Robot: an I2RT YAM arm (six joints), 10 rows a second.
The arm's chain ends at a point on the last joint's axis. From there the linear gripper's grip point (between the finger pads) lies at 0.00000 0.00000 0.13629 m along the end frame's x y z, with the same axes.
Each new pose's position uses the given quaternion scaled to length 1; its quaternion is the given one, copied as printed.
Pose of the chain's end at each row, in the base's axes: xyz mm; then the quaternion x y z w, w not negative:
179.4, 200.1, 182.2, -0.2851, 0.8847, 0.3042, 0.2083
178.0, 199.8, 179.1, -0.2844, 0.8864, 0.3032, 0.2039
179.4, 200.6, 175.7, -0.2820, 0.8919, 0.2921, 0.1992
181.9, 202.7, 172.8, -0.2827, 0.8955, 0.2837, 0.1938
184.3, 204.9, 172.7, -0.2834, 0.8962, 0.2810, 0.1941
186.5, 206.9, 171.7, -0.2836, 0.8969, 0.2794, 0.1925
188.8, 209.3, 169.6, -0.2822, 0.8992, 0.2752, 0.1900
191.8, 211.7, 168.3, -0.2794, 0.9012, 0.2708, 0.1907
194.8, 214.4, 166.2, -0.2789, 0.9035, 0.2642, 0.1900
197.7, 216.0, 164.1, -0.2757, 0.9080, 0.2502, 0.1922
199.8, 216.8, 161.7, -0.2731, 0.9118, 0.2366, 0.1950
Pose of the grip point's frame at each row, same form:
206.0, 289.7, 83.0, -0.2851, 0.8847, 0.3042, 0.2083
203.8, 288.9, 79.2, -0.2844, 0.8864, 0.3032, 0.2039
205.4, 286.9, 73.5, -0.2820, 0.8919, 0.2921, 0.1992
207.3, 286.9, 68.7, -0.2827, 0.8955, 0.2837, 0.1938
210.0, 288.5, 68.2, -0.2834, 0.8962, 0.2810, 0.1941
212.0, 290.1, 66.8, -0.2836, 0.8969, 0.2794, 0.1925
214.2, 291.4, 63.8, -0.2822, 0.8992, 0.2752, 0.1900
218.0, 292.8, 61.9, -0.2794, 0.9012, 0.2708, 0.1907
221.5, 293.9, 58.8, -0.2789, 0.9035, 0.2642, 0.1900
226.5, 292.4, 54.9, -0.2757, 0.9080, 0.2502, 0.1922
230.7, 290.1, 51.0, -0.2731, 0.9118, 0.2366, 0.1950

